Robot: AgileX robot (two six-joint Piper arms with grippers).
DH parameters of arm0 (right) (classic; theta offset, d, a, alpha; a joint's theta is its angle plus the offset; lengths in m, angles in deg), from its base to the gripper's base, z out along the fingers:
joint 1: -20.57 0.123 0 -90
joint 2: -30.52 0 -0.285 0
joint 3: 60.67 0 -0.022 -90
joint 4: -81.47 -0.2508 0 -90
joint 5: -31.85 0 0.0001 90
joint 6: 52.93 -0.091 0 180
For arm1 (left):
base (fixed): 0 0 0 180
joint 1: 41.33 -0.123 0 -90
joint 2: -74.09 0 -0.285 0
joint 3: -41.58 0 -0.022 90
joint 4: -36.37 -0.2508 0 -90
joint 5: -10.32 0 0.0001 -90
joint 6: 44.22 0.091 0 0
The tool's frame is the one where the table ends.
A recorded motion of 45 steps. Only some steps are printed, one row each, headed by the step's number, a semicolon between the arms.
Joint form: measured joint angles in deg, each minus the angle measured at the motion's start. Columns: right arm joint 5, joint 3, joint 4, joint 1, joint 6, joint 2; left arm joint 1, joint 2, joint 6, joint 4, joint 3, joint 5.
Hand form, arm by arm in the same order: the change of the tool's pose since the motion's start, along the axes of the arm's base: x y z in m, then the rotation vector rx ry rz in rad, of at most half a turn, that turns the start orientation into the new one. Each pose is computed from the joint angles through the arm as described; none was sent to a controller.
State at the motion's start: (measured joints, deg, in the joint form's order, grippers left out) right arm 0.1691 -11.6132 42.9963 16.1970 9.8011 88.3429; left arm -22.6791 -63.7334 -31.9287 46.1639 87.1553 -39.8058
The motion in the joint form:
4: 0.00 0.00 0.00 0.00 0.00 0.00; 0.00 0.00 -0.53 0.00 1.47 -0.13
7: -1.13 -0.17 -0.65 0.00 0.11 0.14; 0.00 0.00 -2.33 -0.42 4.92 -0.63
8: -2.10 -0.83 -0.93 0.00 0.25 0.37; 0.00 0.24 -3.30 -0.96 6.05 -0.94
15: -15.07 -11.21 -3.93 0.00 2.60 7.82; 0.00 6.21 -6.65 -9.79 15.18 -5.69
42: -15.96 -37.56 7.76 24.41 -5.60 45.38; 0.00 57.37 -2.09 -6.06 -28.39 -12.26
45: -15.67 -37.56 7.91 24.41 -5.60 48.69; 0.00 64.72 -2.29 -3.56 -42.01 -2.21
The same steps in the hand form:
4: 0.0000 0.0000 0.0000 0.0000 0.0000 0.0000; 0.0012 -0.0004 0.0078 -0.0125 -0.0192 0.0068
7: -0.0004 0.0014 0.0000 0.0142 0.0132 0.0098; 0.0031 -0.0006 0.0258 -0.0400 -0.0602 0.0290
8: 0.0004 0.0024 0.0024 0.0206 0.0175 0.0202; 0.0029 0.0001 0.0337 -0.0470 -0.0753 0.0410
15: 0.0239 0.0132 0.0292 0.0912 0.1159 0.1770; -0.0211 0.0197 0.1293 -0.0022 -0.2800 0.0980
42: 0.1420 0.1289 -0.0166 -0.0728 0.3995 0.5412; -0.2609 0.0951 0.2282 -0.0147 -0.3005 0.0229
45: 0.1482 0.1308 -0.0361 -0.0802 0.4532 0.5384; -0.2798 0.0987 0.2009 -0.0821 -0.3457 0.0312

